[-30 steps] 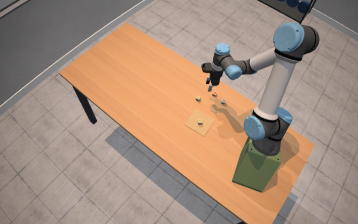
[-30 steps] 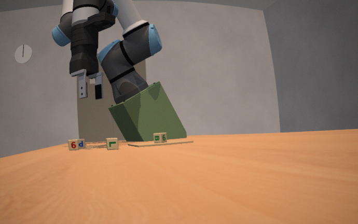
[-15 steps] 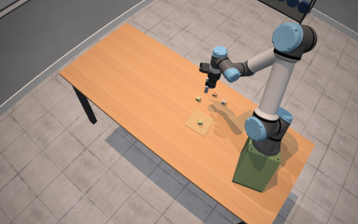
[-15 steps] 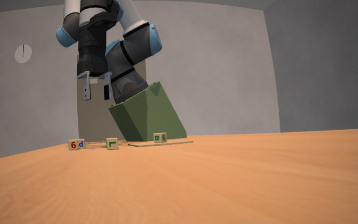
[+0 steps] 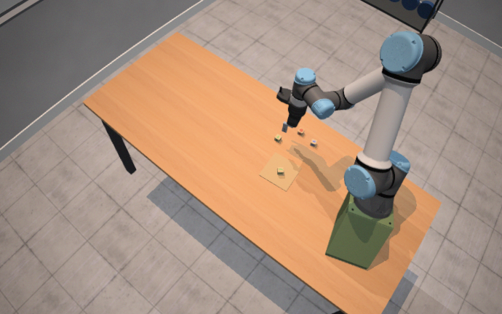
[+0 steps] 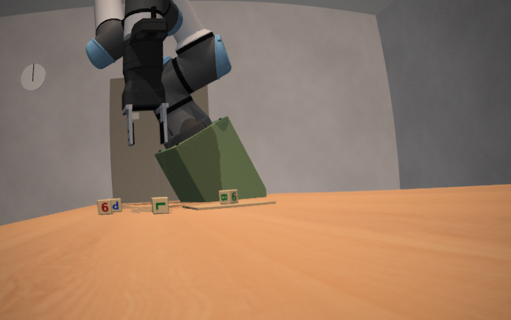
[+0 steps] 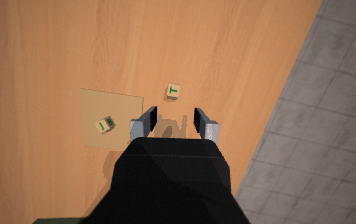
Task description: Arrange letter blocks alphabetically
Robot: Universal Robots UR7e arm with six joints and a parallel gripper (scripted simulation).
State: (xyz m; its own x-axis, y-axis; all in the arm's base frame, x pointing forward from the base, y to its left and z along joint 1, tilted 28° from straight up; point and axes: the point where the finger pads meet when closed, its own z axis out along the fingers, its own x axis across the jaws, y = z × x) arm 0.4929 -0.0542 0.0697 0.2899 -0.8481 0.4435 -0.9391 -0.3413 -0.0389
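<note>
My hand is 13 cm to the right of the thin tan mat, 13 cm above it and 10 cm past it. The rest, counted from my hand: red D block (12 cm below, 9 cm to the right, 3 cm behind); then blue-marked block (12 cm below, 11 cm behind, 9 cm to the right).
</note>
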